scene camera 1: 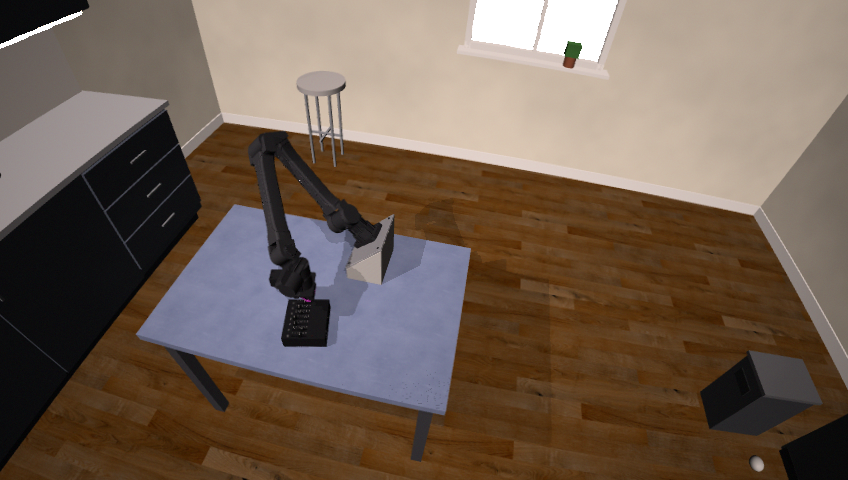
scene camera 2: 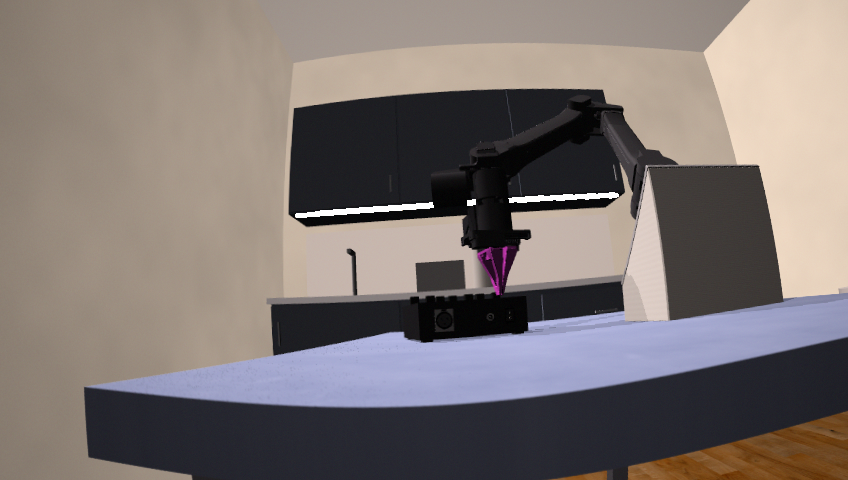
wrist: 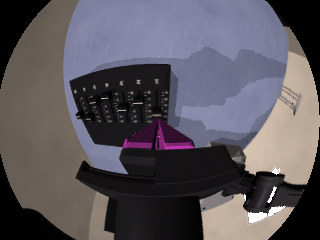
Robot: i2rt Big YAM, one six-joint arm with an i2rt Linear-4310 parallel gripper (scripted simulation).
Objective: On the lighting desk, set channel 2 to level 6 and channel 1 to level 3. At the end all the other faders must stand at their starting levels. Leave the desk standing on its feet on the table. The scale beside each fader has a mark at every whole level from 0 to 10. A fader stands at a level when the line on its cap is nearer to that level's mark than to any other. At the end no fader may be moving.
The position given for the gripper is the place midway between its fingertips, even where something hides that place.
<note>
In view: the gripper [scene camera 2: 500, 295].
The gripper is seen too in the wrist view [wrist: 158, 121].
</note>
